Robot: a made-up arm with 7 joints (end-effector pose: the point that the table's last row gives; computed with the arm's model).
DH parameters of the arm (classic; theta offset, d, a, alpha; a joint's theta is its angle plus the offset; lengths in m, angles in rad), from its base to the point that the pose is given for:
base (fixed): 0 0 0 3.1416
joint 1: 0 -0.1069 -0.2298 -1.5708
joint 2: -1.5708 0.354 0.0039 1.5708
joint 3: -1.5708 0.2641 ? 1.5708
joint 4: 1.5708 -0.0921 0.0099 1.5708
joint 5: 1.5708 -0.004 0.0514 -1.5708
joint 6: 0 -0.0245 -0.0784 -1.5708
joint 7: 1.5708 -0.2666 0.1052 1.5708
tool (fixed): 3.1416 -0.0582 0 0
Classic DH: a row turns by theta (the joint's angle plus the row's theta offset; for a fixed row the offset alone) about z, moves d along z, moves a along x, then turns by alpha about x.
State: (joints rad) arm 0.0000 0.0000 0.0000 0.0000 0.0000 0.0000 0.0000
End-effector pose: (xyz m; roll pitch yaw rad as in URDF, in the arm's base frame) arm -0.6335 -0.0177 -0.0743 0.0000 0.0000 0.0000
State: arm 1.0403 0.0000 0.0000 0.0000 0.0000 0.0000 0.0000
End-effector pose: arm -0.3358 0.5375 -0.0743 0.0000 0.0000 -1.0403
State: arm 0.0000 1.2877 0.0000 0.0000 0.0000 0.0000 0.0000
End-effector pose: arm -0.1686 -0.0177 -0.3313 0.0000 -1.2877 0.0000
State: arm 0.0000 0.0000 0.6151 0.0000 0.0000 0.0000 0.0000
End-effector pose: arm -0.6335 -0.1816 -0.2359 -0.6151 0.0000 0.0000
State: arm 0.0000 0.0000 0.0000 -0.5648 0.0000 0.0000 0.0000
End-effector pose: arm -0.4713 0.0162 -0.0743 0.0000 0.0000 -0.5648
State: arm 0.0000 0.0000 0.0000 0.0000 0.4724 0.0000 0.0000
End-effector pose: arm -0.6581 -0.0177 -0.0060 0.0000 0.4724 0.0000
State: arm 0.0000 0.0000 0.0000 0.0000 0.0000 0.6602 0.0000
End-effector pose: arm -0.6335 0.0101 0.1179 0.6602 0.0000 0.0000
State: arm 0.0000 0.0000 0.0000 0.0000 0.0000 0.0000 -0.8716
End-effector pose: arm -0.6405 -0.0177 0.0270 0.0000 0.8716 0.0000
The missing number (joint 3, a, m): 0.0737
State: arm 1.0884 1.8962 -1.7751 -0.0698 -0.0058 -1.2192 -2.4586
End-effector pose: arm -0.2816 0.2808 -0.2014 -0.1795 0.6655 -0.6608
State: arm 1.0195 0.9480 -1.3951 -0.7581 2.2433 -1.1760 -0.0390
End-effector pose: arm -0.7199 0.2328 -0.0973 0.3065 0.2398 1.0935
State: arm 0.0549 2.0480 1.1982 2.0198 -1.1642 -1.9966 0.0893
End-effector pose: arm 0.0560 -0.5121 0.1921 2.6407 0.2328 1.3949
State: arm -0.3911 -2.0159 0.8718 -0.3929 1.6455 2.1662 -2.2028
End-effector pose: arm 0.1089 -0.5549 0.1773 -1.6368 0.7166 2.3423
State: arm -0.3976 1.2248 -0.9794 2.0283 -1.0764 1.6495 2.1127
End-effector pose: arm 0.0255 -0.6208 -0.1639 2.6416 -0.8716 1.3410
